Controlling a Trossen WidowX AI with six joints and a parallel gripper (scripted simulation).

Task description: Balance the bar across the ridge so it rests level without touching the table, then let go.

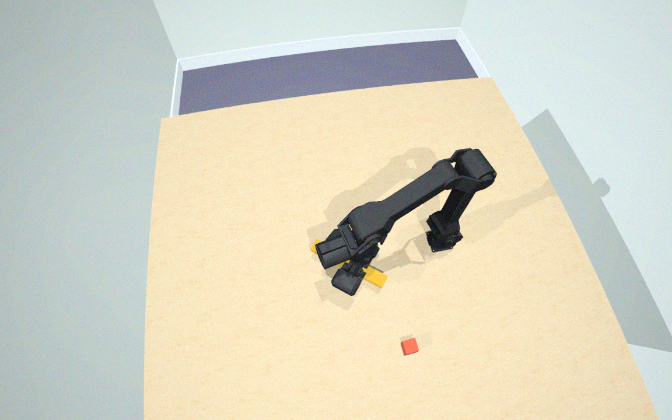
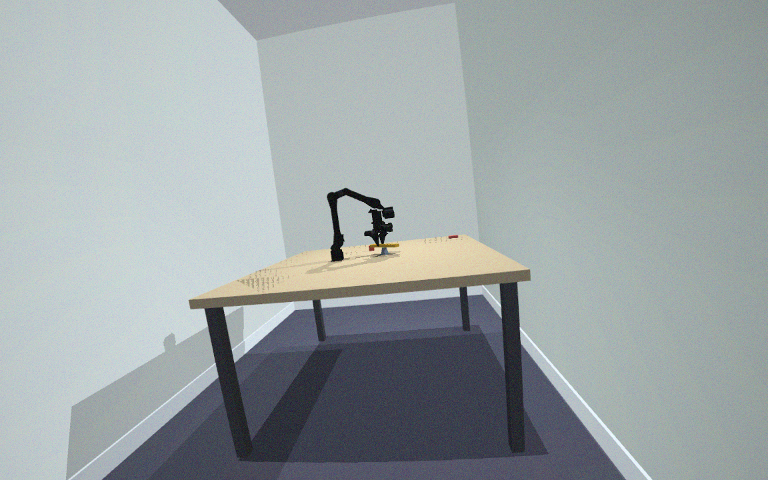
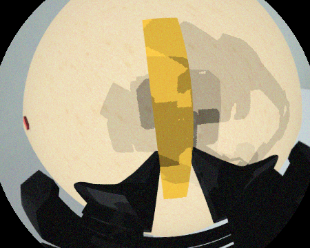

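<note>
My gripper tip is now 2 cm short of the yellow bar and 2 cm to the left of it. Also, from my gripper tip: red cube (9 cm behind, 22 cm to the left, 3 cm below).
</note>
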